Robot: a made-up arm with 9 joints. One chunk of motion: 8 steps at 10 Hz.
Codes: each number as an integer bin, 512 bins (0 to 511) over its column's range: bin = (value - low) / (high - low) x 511, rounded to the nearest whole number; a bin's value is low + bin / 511 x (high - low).
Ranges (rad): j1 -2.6..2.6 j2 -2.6..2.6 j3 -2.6..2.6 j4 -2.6..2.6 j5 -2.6..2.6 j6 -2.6..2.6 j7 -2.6..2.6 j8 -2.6..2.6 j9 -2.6..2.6
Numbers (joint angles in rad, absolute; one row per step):
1: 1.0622 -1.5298 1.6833 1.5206 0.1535 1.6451 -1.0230 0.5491 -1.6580
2: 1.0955 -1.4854 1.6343 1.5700 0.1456 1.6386 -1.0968 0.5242 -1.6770
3: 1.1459 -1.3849 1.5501 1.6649 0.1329 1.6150 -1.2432 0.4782 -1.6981
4: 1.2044 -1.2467 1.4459 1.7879 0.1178 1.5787 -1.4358 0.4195 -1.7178
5: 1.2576 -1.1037 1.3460 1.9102 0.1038 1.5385 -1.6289 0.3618 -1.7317
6: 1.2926 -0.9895 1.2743 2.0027 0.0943 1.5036 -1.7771 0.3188 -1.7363
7: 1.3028 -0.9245 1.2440 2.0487 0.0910 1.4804 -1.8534 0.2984 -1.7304
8: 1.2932 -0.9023 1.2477 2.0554 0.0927 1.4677 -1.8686 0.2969 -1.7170
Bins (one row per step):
1: 360 105 421 405 271 417 155 309 93
2: 363 110 416 410 270 417 148 307 91
3: 368 119 408 419 269 414 133 302 89
4: 374 133 398 431 267 411 114 297 87
5: 379 147 388 443 266 407 95 291 85
6: 383 158 381 452 265 403 81 287 85
7: 384 165 378 457 264 401 73 285 85
8: 383 167 378 457 265 400 72 285 87

